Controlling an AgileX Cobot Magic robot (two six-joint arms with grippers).
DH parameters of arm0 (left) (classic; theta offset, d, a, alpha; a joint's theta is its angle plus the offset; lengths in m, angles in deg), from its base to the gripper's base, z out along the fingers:
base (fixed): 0 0 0 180
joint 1: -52.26 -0.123 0 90
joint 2: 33.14 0 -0.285 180
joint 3: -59.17 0 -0.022 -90
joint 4: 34.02 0.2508 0 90
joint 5: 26.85 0 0.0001 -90
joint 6: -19.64 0.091 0 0
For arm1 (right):
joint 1: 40.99 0.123 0 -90
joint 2: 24.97 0 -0.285 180
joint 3: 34.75 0 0.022 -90
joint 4: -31.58 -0.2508 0 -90
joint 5: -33.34 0 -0.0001 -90
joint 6: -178.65 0.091 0 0
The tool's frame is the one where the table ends.
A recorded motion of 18 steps. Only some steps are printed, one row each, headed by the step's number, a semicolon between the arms.
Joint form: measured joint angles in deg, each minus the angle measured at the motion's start. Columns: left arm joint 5, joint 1, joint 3, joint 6, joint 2, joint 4; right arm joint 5, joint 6, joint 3, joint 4, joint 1, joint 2.
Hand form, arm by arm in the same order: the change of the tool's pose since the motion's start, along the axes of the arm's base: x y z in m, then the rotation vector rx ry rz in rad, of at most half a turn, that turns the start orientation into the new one. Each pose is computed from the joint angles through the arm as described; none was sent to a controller.
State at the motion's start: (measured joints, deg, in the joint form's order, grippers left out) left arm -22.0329 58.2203 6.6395 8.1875 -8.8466 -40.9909; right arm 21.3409 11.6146 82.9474 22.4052 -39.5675 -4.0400
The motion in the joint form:
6: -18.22 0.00 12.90 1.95 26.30 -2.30; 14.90 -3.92 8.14 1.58 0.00 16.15
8: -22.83 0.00 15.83 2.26 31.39 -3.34; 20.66 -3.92 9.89 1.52 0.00 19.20
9: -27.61 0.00 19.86 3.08 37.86 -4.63; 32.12 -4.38 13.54 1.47 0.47 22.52
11: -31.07 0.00 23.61 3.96 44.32 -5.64; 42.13 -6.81 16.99 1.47 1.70 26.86
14: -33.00 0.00 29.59 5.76 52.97 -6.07; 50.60 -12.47 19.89 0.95 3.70 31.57
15: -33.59 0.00 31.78 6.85 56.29 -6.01; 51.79 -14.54 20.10 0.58 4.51 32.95
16: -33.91 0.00 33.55 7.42 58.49 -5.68; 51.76 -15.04 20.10 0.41 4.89 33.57
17: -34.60 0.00 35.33 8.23 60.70 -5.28; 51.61 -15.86 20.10 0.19 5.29 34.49
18: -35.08 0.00 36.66 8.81 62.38 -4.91; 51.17 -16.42 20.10 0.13 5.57 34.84
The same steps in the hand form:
6: 0.0914 -0.0139 -0.0038 0.0566 0.5453 -0.0482; 0.0480 0.0048 -0.0004 -0.1075 0.3952 0.0280
8: 0.1089 -0.0174 -0.0082 0.0570 0.6623 -0.0666; 0.0562 0.0062 -0.0053 -0.1102 0.5167 0.0475
9: 0.1317 -0.0218 -0.0125 0.0623 0.7858 -0.0892; 0.0620 0.0098 -0.0082 -0.1270 0.7067 0.0921
11: 0.1554 -0.0260 -0.0192 0.0703 0.8905 -0.1085; 0.0692 0.0149 -0.0122 -0.1857 0.8892 0.1511
14: 0.1912 -0.0307 -0.0241 0.1007 0.9652 -0.1235; 0.0764 0.0223 -0.0178 -0.3020 1.0499 0.2415
15: 0.2051 -0.0322 -0.0280 0.1230 0.9918 -0.1295; 0.0788 0.0252 -0.0214 -0.3412 1.0828 0.2735
16: 0.2149 -0.0331 -0.0292 0.1397 1.0028 -0.1312; 0.0804 0.0265 -0.0229 -0.3507 1.0906 0.2842
17: 0.2244 -0.0340 -0.0313 0.1626 1.0193 -0.1352; 0.0829 0.0281 -0.0251 -0.3652 1.1005 0.2971
18: 0.2316 -0.0346 -0.0332 0.1804 1.0315 -0.1377; 0.0842 0.0290 -0.0256 -0.3763 1.0968 0.3029

